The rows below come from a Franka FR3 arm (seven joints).
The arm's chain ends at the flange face. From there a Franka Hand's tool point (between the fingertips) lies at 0.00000 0.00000 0.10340 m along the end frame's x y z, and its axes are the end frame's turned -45 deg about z.
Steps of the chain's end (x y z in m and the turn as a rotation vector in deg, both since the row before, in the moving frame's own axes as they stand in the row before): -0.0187, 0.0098, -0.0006, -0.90, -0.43, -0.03; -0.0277, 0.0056, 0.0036, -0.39, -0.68, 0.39; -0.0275, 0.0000, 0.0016, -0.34, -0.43, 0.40; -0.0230, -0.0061, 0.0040, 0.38, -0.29, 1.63; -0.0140, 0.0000, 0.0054, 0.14, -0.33, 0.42; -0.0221, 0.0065, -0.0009, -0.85, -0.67, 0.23
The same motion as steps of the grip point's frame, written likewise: -0.0218, -0.0057, -0.0006, -0.33, -0.94, -0.03; -0.0249, -0.0160, 0.0036, 0.21, -0.76, 0.39; -0.0204, -0.0196, 0.0016, 0.06, -0.54, 0.40; -0.0118, -0.0214, 0.0040, 0.47, 0.06, 1.63; -0.0101, -0.0105, 0.0054, 0.33, -0.13, 0.42; -0.0222, -0.0108, -0.0009, -0.13, -1.07, 0.23
